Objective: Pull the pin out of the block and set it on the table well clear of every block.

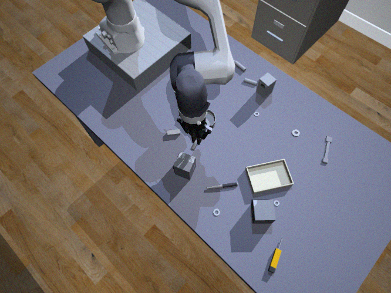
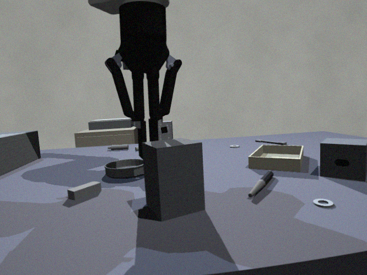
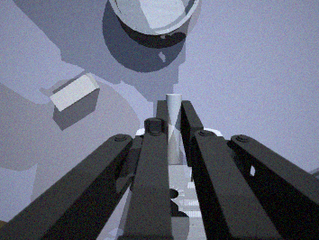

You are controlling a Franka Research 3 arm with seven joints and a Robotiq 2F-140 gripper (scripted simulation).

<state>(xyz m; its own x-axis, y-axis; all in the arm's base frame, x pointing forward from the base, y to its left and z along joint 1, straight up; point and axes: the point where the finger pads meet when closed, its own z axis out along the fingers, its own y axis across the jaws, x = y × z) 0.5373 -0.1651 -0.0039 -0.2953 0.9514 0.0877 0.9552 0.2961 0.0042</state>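
The round dish lies 60 mm behind my hand, 110 mm to the left of it and 80 mm below it. From my hand the other things lie so: small bar (110 mm behind, 20 mm to the right, 80 mm below); then washer (220 mm ahead, 150 mm to the right, 80 mm below); then cream tray (290 mm ahead, 80 mm to the left, 80 mm below).
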